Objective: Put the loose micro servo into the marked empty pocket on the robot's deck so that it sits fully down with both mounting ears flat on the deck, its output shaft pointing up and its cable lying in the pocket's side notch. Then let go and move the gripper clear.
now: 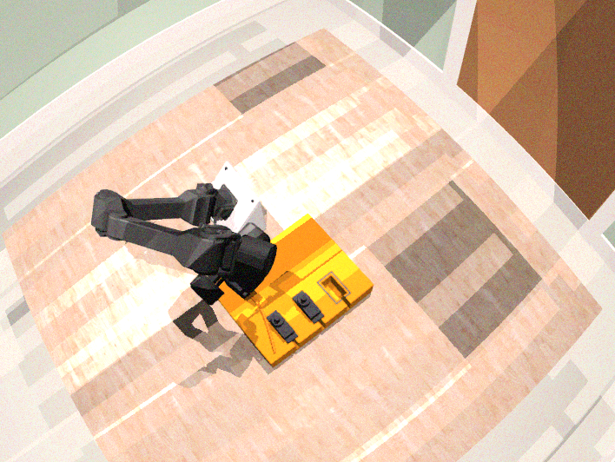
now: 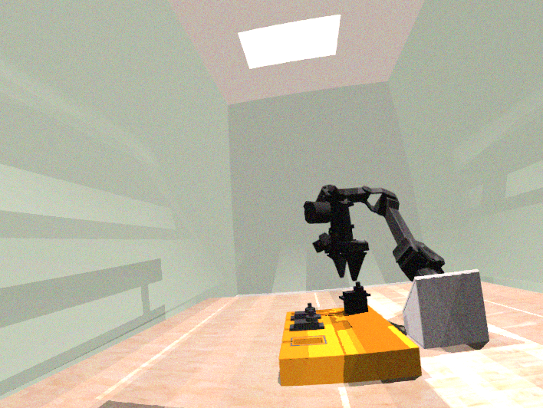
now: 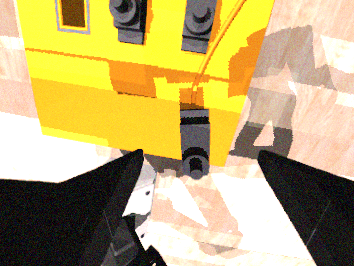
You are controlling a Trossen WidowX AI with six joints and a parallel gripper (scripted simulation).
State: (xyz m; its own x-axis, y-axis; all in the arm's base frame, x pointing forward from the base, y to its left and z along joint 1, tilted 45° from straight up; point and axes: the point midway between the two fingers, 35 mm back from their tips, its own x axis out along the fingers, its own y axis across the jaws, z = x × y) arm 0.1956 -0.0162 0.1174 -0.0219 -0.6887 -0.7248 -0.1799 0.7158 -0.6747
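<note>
Right now the yellow deck is 10 mm ahead of my gripper tip, 90 mm to the left of it and 110 mm below it.
</note>
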